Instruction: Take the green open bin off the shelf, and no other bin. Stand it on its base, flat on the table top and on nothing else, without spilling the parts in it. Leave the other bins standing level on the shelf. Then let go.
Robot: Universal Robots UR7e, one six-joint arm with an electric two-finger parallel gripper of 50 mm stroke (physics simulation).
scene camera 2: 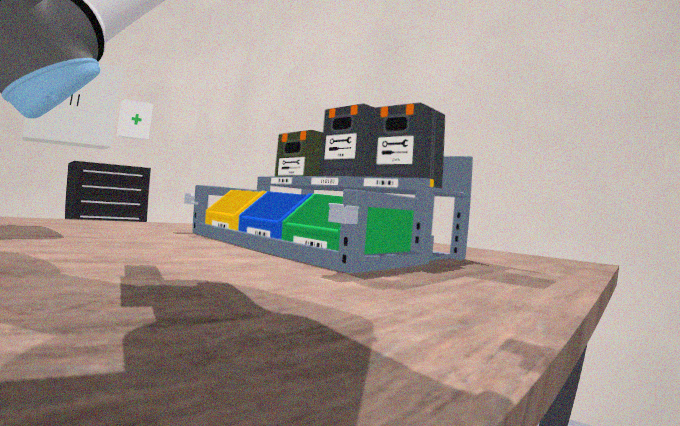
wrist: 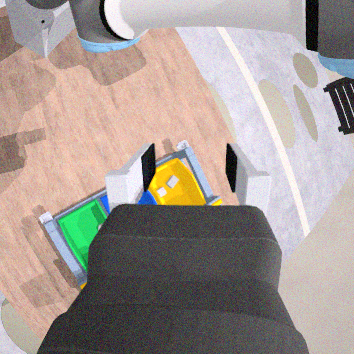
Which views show the green open bin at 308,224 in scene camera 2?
Scene camera 2 and the wrist view: all of them.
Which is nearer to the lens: the green open bin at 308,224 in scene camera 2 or the yellow bin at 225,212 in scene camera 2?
The green open bin.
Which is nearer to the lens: the green open bin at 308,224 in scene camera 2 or the blue bin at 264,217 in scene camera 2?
The green open bin.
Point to an olive case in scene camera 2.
311,147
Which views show the yellow bin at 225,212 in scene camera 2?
Scene camera 2 and the wrist view: all of them.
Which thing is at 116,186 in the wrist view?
My gripper.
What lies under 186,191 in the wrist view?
A yellow bin.
